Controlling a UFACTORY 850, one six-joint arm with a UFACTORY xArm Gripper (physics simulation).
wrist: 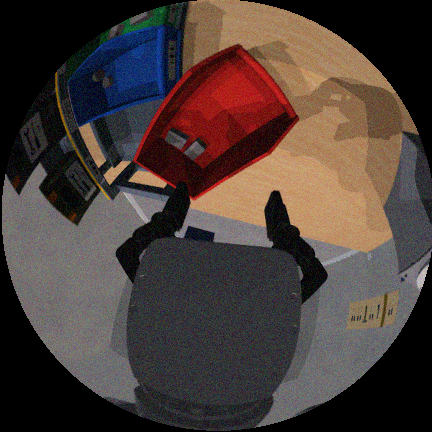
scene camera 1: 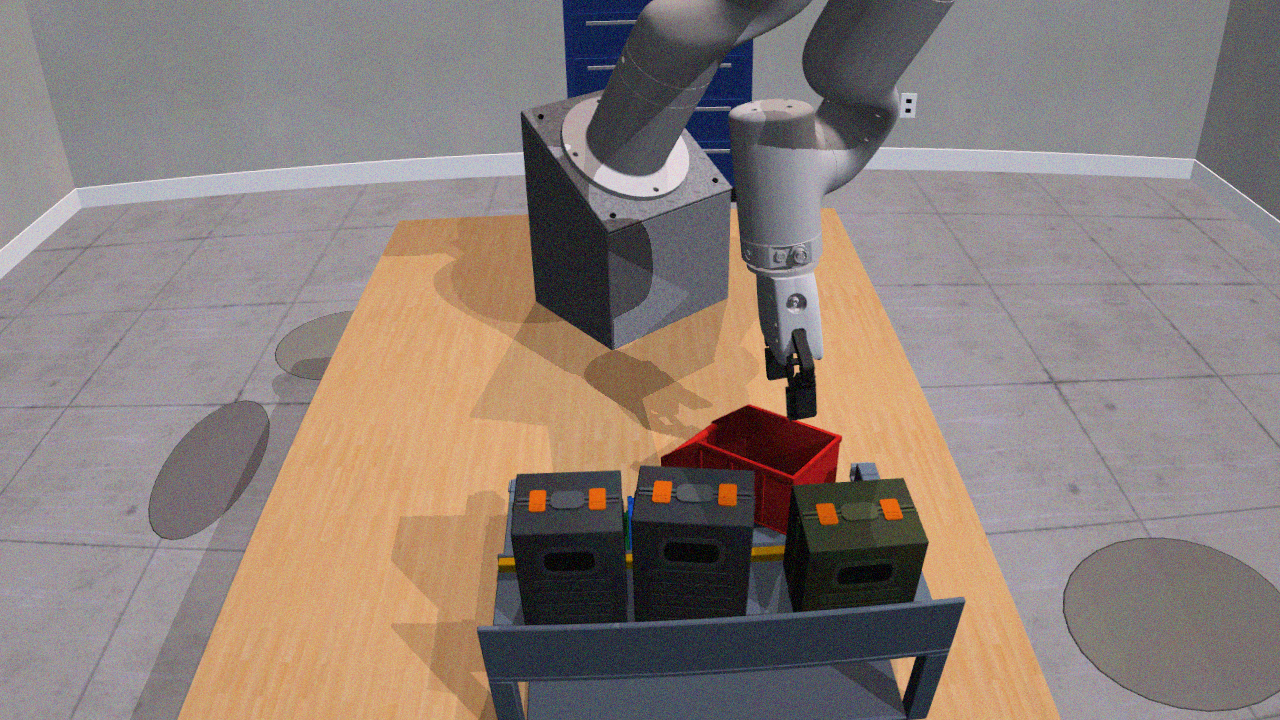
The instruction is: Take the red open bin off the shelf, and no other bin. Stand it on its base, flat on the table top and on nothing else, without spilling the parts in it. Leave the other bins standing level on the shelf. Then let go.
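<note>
The red open bin (scene camera 1: 814, 465) (wrist: 220, 110) is skewed against the shelf (scene camera 1: 716, 649) (wrist: 132, 117); one end is by the shelf and the rest reaches out over the table (scene camera 1: 429, 394) (wrist: 310, 185). Its underside is hidden, so I cannot tell what bears it or whether it is level. Two grey parts (wrist: 185, 143) lie inside. My gripper (scene camera 1: 789, 389) (wrist: 227, 195) is open and empty, above the bin's far right side in the scene view; in the wrist view one fingertip overlaps the bin's near corner. A blue bin (wrist: 135, 75) with small round parts stands on the shelf, next to a green bin (wrist: 150, 21).
Two dark cases (scene camera 1: 569, 528) (scene camera 1: 693, 514) and an olive case (scene camera 1: 859, 528) stand on the shelf behind a yellow strip (scene camera 1: 768, 554). A grey shelf bracket (scene camera 1: 863, 471) sticks out right of the red bin. The robot's base block (scene camera 1: 572, 250) stands at the table's far end.
</note>
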